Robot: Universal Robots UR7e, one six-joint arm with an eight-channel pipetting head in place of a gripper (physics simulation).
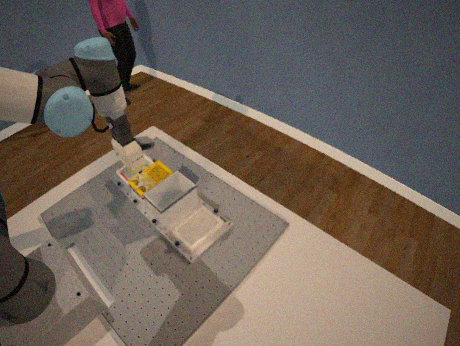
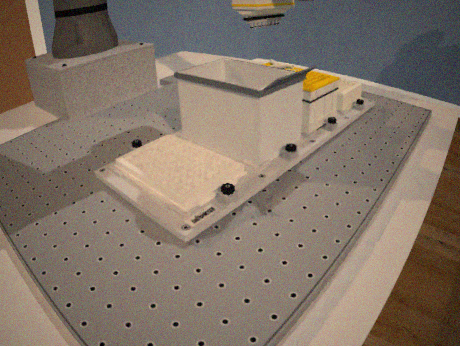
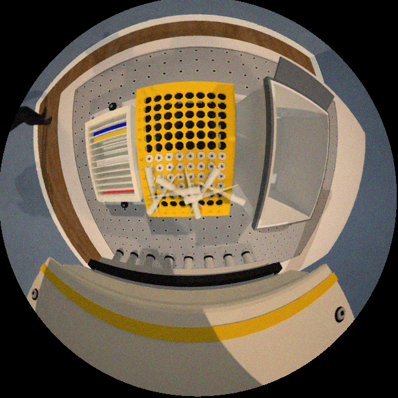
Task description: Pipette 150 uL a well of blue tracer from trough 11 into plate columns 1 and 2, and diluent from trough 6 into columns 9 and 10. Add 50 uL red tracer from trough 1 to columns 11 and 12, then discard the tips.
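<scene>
My eight-channel head (image 1: 131, 155) (image 2: 265, 22) (image 3: 188, 261) hangs above the deck; its short nozzles are bare, with no tips on them. The yellow tip rack (image 1: 160, 171) (image 2: 322, 82) (image 3: 185, 88) holds several rows of seated white tips (image 3: 169, 157); its upper rows and the bottom row show dark holes. Loose white tips (image 3: 191, 195) lie criss-crossed on the rack's lower part. The trough block (image 2: 349, 96) (image 3: 133, 165) stands beside it, with blue liquid (image 3: 110, 129) near one end and red liquid (image 3: 118, 192) near the other. The white well plate (image 1: 200, 230) (image 2: 180, 172) shows no visible colour.
The open grey-rimmed waste bin (image 1: 172, 192) (image 2: 225, 117) (image 3: 295, 160) stands tall between rack and plate. Black knobs (image 2: 227, 189) line the carrier's edge. The arm's base (image 2: 95, 80) stands at one side. A person in pink (image 1: 115, 22) stands beyond the table.
</scene>
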